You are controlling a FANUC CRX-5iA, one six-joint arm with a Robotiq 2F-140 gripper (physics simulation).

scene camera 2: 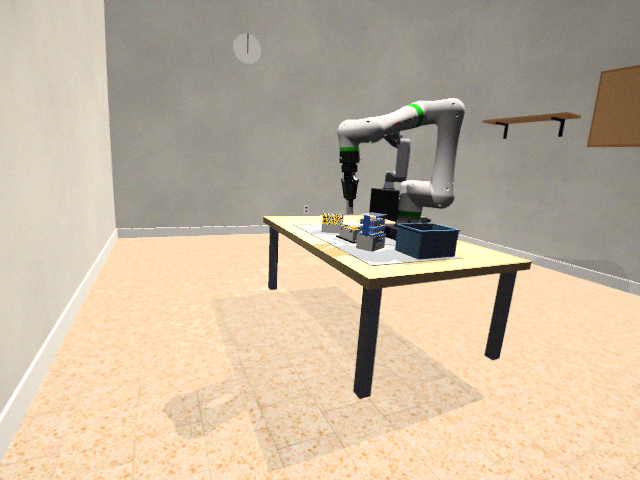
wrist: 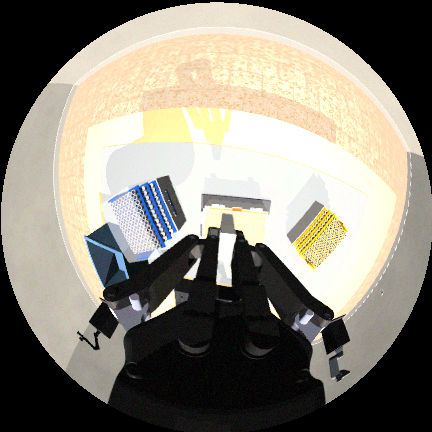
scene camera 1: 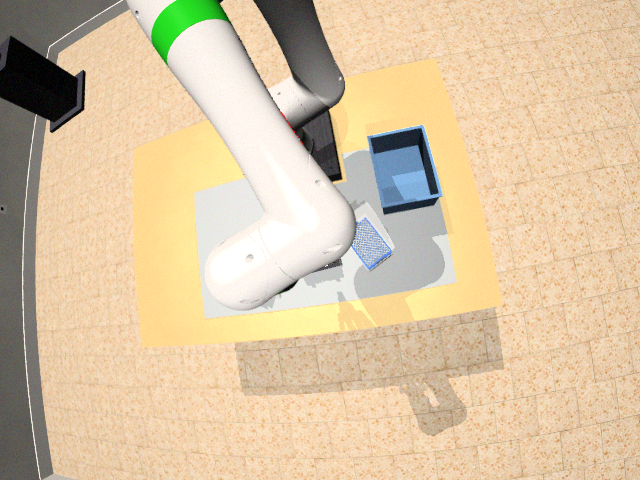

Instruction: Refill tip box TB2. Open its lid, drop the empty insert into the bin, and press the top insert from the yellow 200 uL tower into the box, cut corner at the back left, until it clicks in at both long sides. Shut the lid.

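Observation:
My gripper [scene camera 2: 350, 205] [wrist: 225, 223] is shut and empty, pointing down above the work mat; the arm hides it in scene camera 1. Tip box TB2 [scene camera 2: 349, 234] [wrist: 236, 222] lies below the fingertips in the wrist view. It has a dark grey edge, an orange mark on its far side and a pale yellow grid on top. The fingers cover part of it; I cannot tell how the lid or insert sits. The yellow tower [scene camera 2: 332, 222] [wrist: 321, 237] stands to its right in the wrist view, on a grey base. The blue bin [scene camera 1: 410, 205] [scene camera 2: 426, 242] [wrist: 107, 240] stands at the table's other side.
A blue tip tower [scene camera 1: 371, 243] [scene camera 2: 371, 235] [wrist: 145, 220] stands between TB2 and the bin. The grey mat [scene camera 1: 222, 206] lies on the yellow table [scene camera 1: 170, 170]. The black robot base plate [scene camera 1: 326, 149] is behind. The forearm covers much of the mat in scene camera 1.

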